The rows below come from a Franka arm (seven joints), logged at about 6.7 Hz.
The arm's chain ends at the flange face. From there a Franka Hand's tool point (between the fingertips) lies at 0.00 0.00 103.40 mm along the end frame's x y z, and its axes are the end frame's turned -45 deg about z.
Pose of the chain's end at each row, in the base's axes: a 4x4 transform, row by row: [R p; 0 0 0 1], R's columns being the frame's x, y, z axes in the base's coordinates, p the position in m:
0.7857 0.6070 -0.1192 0.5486; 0.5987 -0.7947 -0.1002 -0.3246; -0.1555 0.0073 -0.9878 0.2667; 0 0 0 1
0.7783 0.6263 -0.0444 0.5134; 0.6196 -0.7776 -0.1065 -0.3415; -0.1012 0.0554 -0.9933 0.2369; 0 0 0 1
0.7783 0.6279 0.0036 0.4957; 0.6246 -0.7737 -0.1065 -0.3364; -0.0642 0.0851 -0.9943 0.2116; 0 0 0 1
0.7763 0.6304 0.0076 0.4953; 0.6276 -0.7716 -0.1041 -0.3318; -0.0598 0.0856 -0.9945 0.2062; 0 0 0 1
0.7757 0.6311 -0.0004 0.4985; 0.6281 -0.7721 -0.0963 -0.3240; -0.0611 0.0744 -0.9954 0.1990; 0 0 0 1
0.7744 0.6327 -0.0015 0.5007; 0.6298 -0.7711 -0.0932 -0.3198; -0.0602 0.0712 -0.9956 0.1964; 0 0 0 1
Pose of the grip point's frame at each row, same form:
0.1264 0.9848 -0.1192 0.5363; 0.9853 -0.1386 -0.1002 -0.3350; -0.1151 -0.1048 -0.9878 0.1646; 0 0 0 1
0.1075 0.9932 -0.0444 0.5088; 0.9880 -0.1117 -0.1065 -0.3525; -0.1107 -0.0324 -0.9933 0.1342; 0 0 0 1
0.1063 0.9943 0.0036 0.4961; 0.9887 -0.1054 -0.1065 -0.3474; -0.1056 0.0148 -0.9943 0.1088; 0 0 0 1
0.1032 0.9947 0.0076 0.4961; 0.9894 -0.1018 -0.1041 -0.3426; -0.1028 0.0182 -0.9945 0.1034; 0 0 0 1
0.1022 0.9948 -0.0004 0.4985; 0.9901 -0.1018 -0.0963 -0.3340; -0.0958 0.0094 -0.9954 0.0961; 0 0 0 1
0.1002 0.9950 -0.0015 0.5005; 0.9906 -0.0999 -0.0932 -0.3294; -0.0929 0.0078 -0.9956 0.0935; 0 0 0 1

